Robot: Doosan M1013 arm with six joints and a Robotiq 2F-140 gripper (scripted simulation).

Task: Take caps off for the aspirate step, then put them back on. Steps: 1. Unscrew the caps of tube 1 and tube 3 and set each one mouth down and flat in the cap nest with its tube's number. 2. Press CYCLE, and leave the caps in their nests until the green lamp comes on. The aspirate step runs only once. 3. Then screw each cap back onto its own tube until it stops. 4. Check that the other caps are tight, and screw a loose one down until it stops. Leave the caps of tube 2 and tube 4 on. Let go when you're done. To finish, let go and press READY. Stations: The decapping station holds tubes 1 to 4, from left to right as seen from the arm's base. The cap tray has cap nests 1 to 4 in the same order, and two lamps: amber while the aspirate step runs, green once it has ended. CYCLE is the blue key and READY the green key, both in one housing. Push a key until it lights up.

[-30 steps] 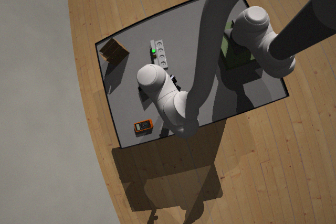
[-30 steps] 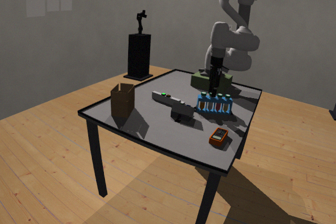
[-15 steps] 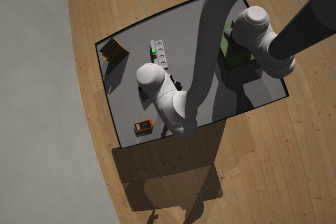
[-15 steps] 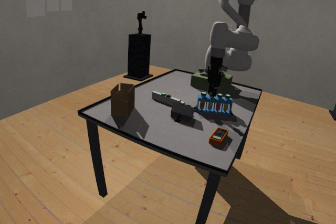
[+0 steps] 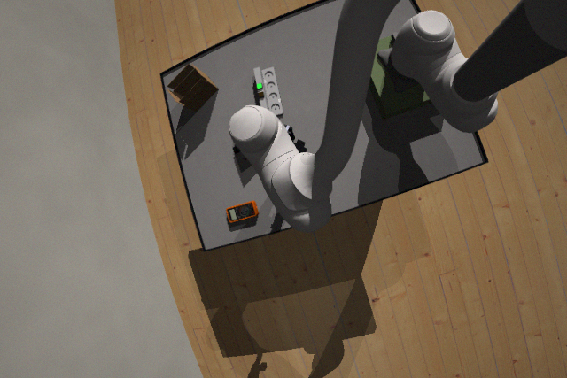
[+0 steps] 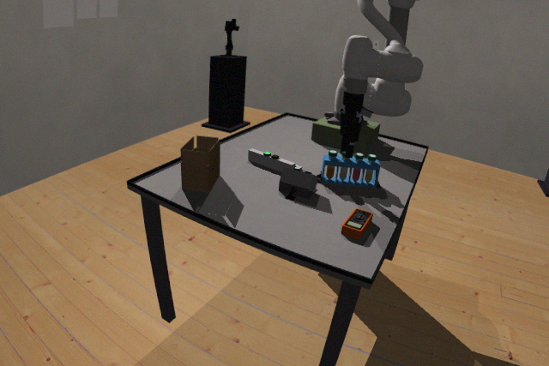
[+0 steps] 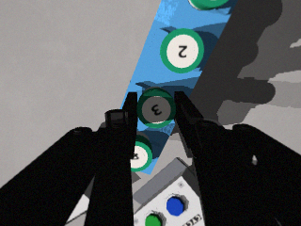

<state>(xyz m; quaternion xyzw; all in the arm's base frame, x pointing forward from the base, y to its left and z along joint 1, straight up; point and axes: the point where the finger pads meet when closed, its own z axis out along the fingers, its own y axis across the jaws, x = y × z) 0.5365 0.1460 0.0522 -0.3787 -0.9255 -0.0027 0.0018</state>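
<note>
The cap 2 lies 20 mm behind my hand, 50 mm to the left of it and 30 mm below it. The rest, counted from my hand: green key: 140 mm ahead, 140 mm to the right, 80 mm below; then cap 1: 40 mm behind, 100 mm to the left, 30 mm below; then blue key: 140 mm ahead, 100 mm to the right, 80 mm below.
</note>
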